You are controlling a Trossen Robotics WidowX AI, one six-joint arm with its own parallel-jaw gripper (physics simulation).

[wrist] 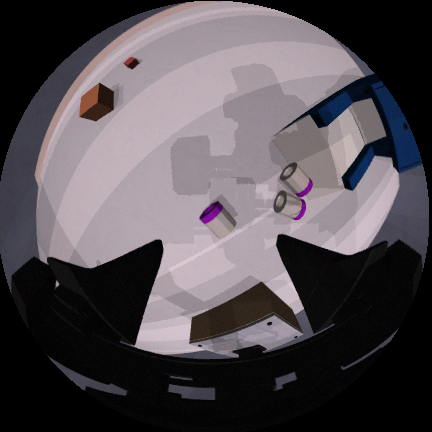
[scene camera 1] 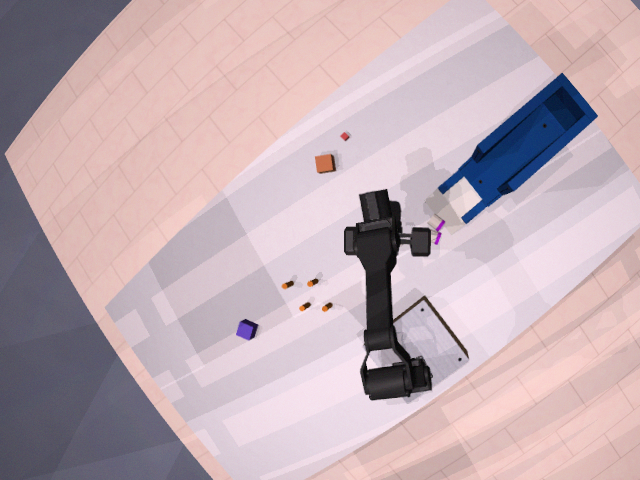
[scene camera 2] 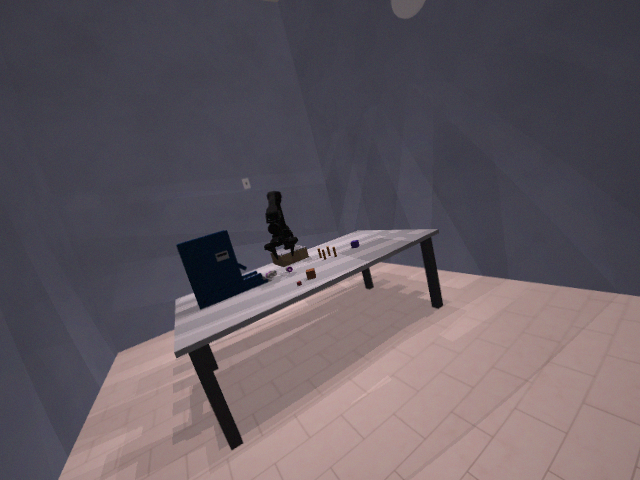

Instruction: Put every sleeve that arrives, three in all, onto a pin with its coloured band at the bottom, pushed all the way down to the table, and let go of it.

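Observation:
My gripper [scene camera 1: 385,241] [scene camera 2: 284,255] [wrist: 220,243] is open and empty, pointing down above the table. A pale sleeve with a purple band [scene camera 2: 288,269] [wrist: 218,220] lies on its side below, just ahead of the gap between the fingers in the wrist view, its band end toward the upper left; the arm hides it in scene camera 1. A second sleeve [scene camera 1: 435,222] [wrist: 295,178] and a third sleeve [scene camera 1: 436,238] [wrist: 288,204] lie on their sides close together at the chute's mouth, bands toward the lower right in the wrist view. Several upright orange-tipped pins [scene camera 1: 312,282] [scene camera 2: 334,251] stand bare.
A blue chute [scene camera 1: 516,149] [scene camera 2: 206,273] [wrist: 397,125] stands beside the sleeves. An orange cube [scene camera 1: 324,163] [scene camera 2: 310,273] [wrist: 95,103] and a small red cube [scene camera 1: 344,136] [wrist: 131,63] lie opposite. A purple cube [scene camera 1: 246,329] [scene camera 2: 354,243] is beyond the pins. A brown-sided box [scene camera 1: 439,341] [wrist: 240,312] is near the arm's base.

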